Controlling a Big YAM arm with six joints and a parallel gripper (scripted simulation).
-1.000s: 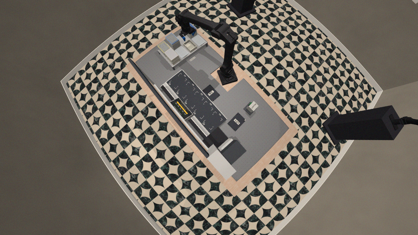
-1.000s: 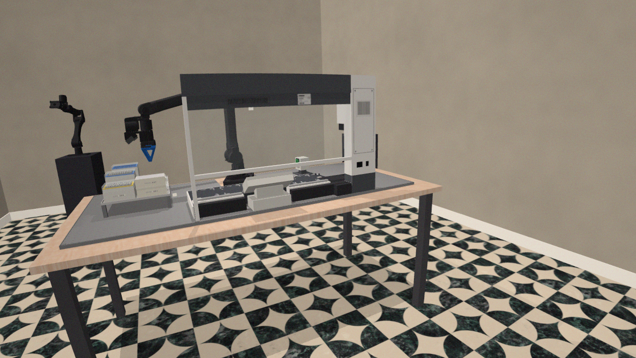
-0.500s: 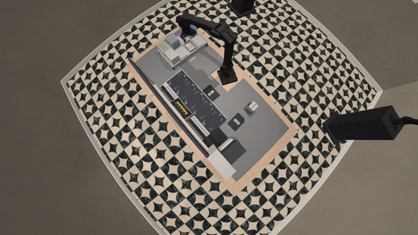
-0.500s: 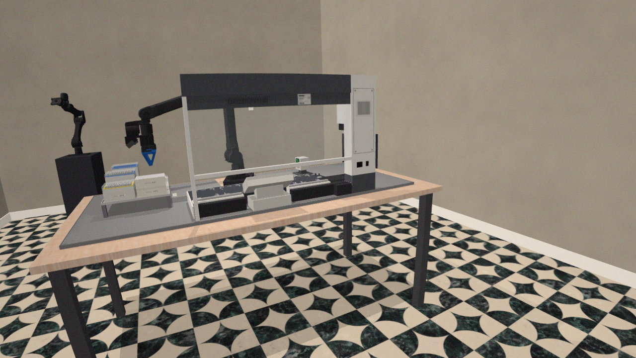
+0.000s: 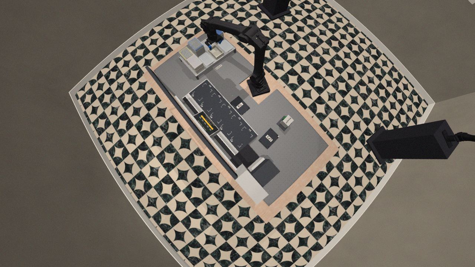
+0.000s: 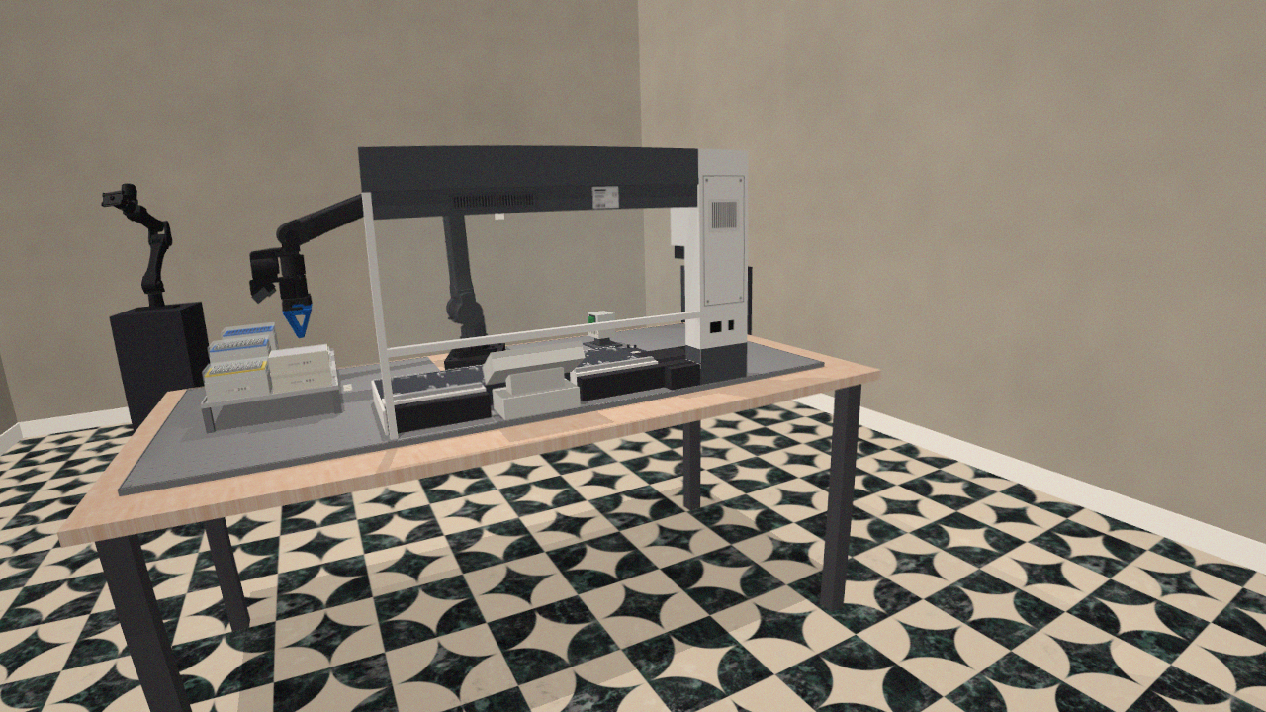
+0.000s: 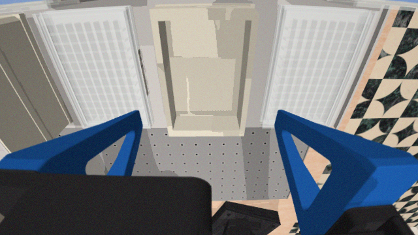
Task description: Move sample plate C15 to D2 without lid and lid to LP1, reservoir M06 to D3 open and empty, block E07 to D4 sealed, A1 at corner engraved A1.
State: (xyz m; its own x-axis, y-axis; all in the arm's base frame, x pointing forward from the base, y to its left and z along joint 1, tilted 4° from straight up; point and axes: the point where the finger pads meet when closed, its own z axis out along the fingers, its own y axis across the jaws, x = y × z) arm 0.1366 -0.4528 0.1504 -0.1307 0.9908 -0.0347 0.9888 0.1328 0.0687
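The cream one-well reservoir lies 80 mm below my hand. From my hand the other things lie so: clear plate lid: 110 mm ahead, 80 mm below, 10 mm to the left; shelf label: 150 mm below, 100 mm to the left, 40 mm ahead; shelf: 90 mm below, 70 mm ahead, 60 mm to the right.
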